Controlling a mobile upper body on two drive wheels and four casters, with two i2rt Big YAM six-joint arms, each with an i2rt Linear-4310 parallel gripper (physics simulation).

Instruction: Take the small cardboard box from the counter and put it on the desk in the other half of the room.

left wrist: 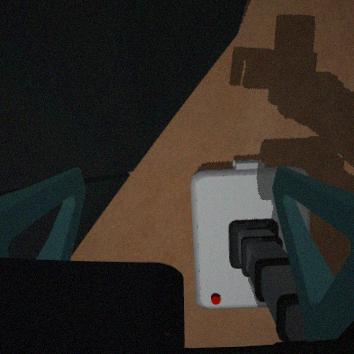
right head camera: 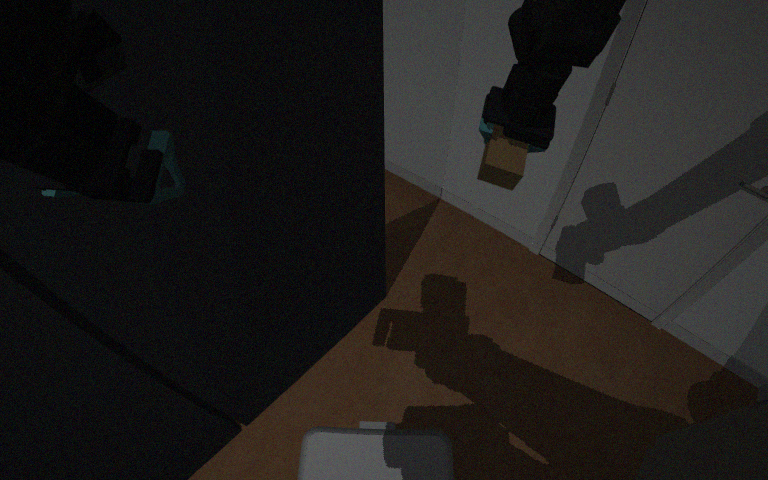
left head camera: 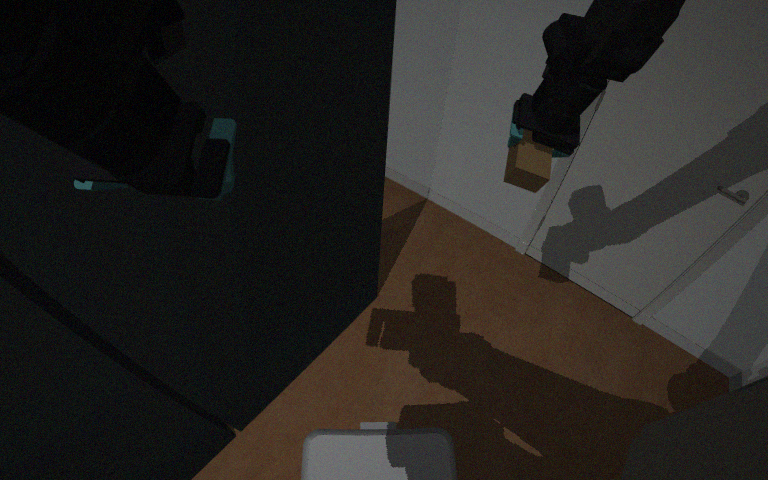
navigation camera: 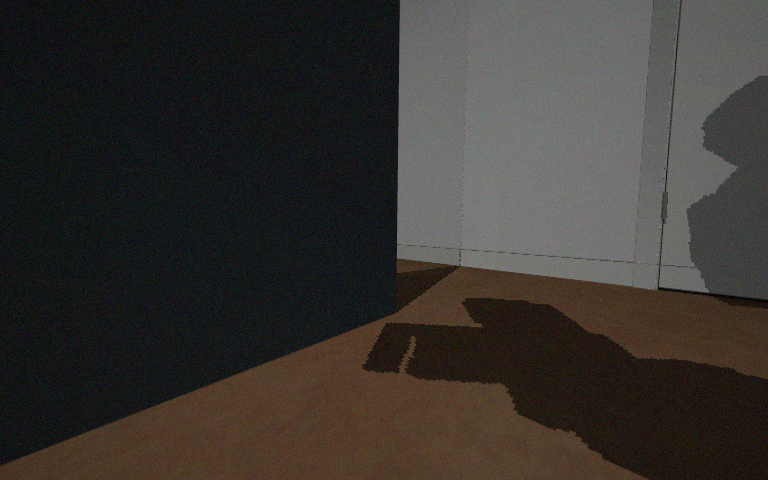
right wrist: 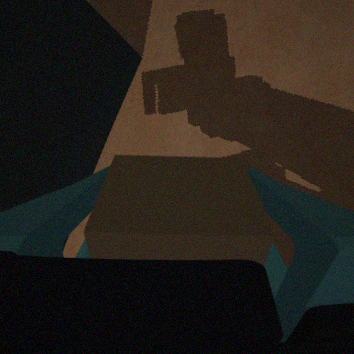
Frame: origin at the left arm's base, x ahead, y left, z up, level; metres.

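Where they show: left gripper, between the fingertips: [left wrist: 178,177] [right head camera: 147,187] [left head camera: 188,181]; right gripper, between the fingertips: [right wrist: 178,176].
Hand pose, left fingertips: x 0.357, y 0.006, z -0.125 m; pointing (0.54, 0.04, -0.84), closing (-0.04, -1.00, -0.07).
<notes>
After its pixels a point has its place.
The small cardboard box [left head camera: 532,164] @(x 0.510, y -0.432, z -0.201 m) [right head camera: 504,161] @(x 0.508, y -0.432, z -0.202 m) [right wrist: 177,197] @(x 0.582, y -0.456, z -0.189 m) is a plain tan block, held off the floor in front of the pale wall. My right gripper [left head camera: 536,146] @(x 0.585, y -0.453, z -0.222 m) [right head camera: 509,140] @(x 0.585, y -0.453, z -0.222 m) [right wrist: 178,176] @(x 0.585, y -0.453, z -0.222 m) is shut on it, with a teal finger at each side in the right wrist view. My left gripper [left head camera: 152,164] [right head camera: 107,178] [left wrist: 178,177] @(x 0.356, y 0.006, z -0.125 m) is open and empty, in front of the dark panel at the left of both head views. The counter and the desk cannot be made out in these views.
A tall dark panel [left head camera: 305,226] @(x 0.754, y -0.007, z -0.604 m) [right head camera: 305,226] @(x 0.765, y -0.016, z -0.614 m) [navigation camera: 198,169] @(x 0.710, y 0.030, z -1.116 m) fills the left side, its upright edge near the middle. Beyond stand a pale wall [left head camera: 470,113] @(x 1.709, y -0.717, z -0.712 m) [navigation camera: 543,141] @(x 1.580, y -0.872, z -0.836 m) and a door [left head camera: 640,226] @(x 1.035, y -1.490, z -0.849 m) [navigation camera: 724,45] @(x 1.258, y -1.225, z -0.643 m). My white base [left head camera: 345,452] @(x 0.239, y -0.111, z -1.150 m) [left wrist: 220,200] @(x 0.192, y -0.091, z -1.150 m) is on the brown floor [navigation camera: 226,424] @(x 0.639, y -0.040, z -1.410 m). A grey surface [left head camera: 702,435] @(x 0.125, y -1.286, z -0.907 m) shows lower right.
</notes>
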